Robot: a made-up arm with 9 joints. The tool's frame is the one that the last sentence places.
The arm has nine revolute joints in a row. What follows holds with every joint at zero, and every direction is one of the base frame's. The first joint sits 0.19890 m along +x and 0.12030 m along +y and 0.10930 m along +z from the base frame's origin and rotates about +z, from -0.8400 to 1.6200 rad. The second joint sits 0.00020 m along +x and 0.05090 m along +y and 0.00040 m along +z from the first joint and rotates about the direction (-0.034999, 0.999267, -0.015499), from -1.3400 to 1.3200 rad. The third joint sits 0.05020 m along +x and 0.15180 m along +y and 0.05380 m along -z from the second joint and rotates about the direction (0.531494, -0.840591, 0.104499), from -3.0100 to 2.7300 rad. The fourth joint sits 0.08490 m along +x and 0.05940 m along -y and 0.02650 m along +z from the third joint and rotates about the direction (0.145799, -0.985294, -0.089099), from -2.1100 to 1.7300 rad. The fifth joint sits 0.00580 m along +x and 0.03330 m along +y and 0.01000 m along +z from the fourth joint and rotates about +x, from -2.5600 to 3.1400 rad. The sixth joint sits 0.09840 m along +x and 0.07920 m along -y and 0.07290 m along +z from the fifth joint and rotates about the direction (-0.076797, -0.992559, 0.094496), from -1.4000 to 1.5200 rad. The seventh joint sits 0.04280 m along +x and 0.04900 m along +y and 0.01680 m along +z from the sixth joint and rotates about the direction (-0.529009, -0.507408, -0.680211), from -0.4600 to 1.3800 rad. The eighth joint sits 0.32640 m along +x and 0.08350 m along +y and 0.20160 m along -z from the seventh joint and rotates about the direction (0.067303, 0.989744, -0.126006), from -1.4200 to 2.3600 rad. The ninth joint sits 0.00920 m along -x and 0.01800 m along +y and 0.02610 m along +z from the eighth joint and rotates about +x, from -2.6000 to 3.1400 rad. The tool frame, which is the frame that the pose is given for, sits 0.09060 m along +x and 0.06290 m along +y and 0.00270 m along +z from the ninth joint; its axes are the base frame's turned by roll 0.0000, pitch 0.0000 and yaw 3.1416 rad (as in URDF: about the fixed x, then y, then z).
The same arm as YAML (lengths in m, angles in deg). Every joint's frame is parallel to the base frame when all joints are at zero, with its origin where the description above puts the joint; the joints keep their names.
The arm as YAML. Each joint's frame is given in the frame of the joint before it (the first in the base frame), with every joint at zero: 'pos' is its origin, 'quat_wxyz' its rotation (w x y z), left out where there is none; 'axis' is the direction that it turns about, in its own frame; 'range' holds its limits. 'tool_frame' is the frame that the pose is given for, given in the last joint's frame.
length_unit: m
angle_unit: deg
joints:
  - joint: joint 1
    pos: [0.1989, 0.1203, 0.1093]
    axis: "+z"
    range: [-48.13, 92.82]
  - joint: joint 2
    pos: [0.0002, 0.0509, 0.0004]
    axis: [-0.034999, 0.999267, -0.015499]
    range: [-76.78, 75.63]
  - joint: joint 3
    pos: [0.0502, 0.1518, -0.0538]
    axis: [0.531494, -0.840591, 0.104499]
    range: [-172.46, 156.42]
  - joint: joint 4
    pos: [0.0849, -0.0594, 0.0265]
    axis: [0.145799, -0.985294, -0.089099]
    range: [-120.89, 99.12]
  - joint: joint 5
    pos: [0.0058, 0.0333, 0.01]
    axis: "+x"
    range: [-146.68, 179.91]
  - joint: joint 6
    pos: [0.0984, -0.0792, 0.0729]
    axis: [-0.076797, -0.992559, 0.094496]
    range: [-80.21, 87.09]
  - joint: joint 7
    pos: [0.0428, 0.049, 0.0168]
    axis: [-0.529009, -0.507408, -0.680211]
    range: [-26.36, 79.07]
  - joint: joint 8
    pos: [0.3264, 0.0835, -0.2016]
    axis: [0.067303, 0.989744, -0.126006]
    range: [-81.36, 135.22]
  - joint: joint 9
    pos: [-0.0092, 0.018, 0.0261]
    axis: "+x"
    range: [-148.97, 179.91]
tool_frame:
  pos: [0.0906, 0.0629, 0.0027]
  quat_wxyz: [0.000004, 0.0, 0.0, -1.0]

